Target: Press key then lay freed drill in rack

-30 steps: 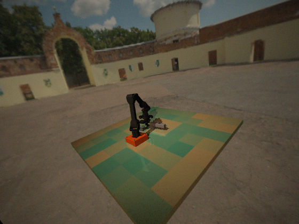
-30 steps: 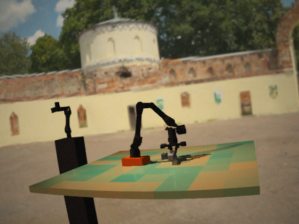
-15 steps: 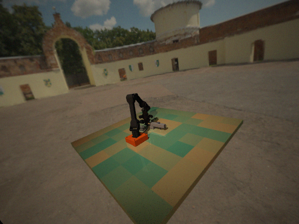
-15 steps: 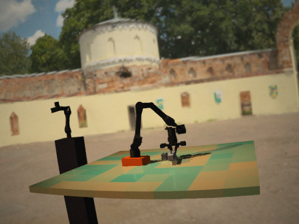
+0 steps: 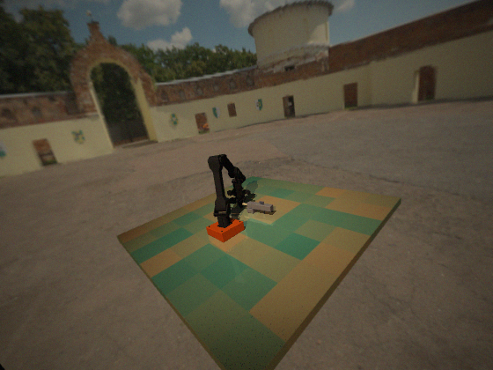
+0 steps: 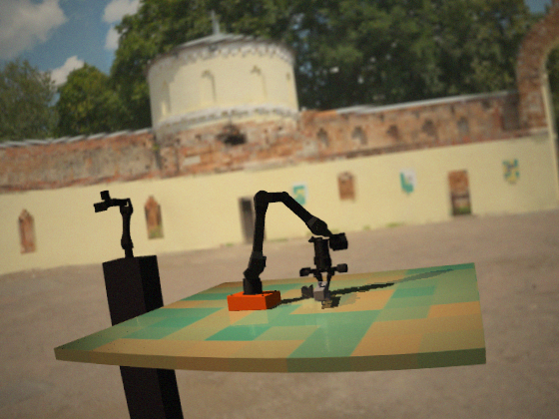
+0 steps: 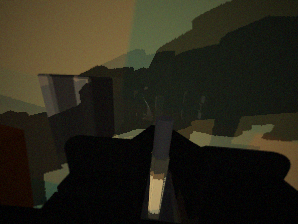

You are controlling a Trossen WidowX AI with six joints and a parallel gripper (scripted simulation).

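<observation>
Right now my gripper tip is 40 mm to the left of the drill and 30 mm below it. Also, from my gripper tip: drill rack 80 mm behind, 10 mm to the left; drill sleeve 150 mm to the right, 30 mm above; key 180 mm to the right, 40 mm above.
</observation>
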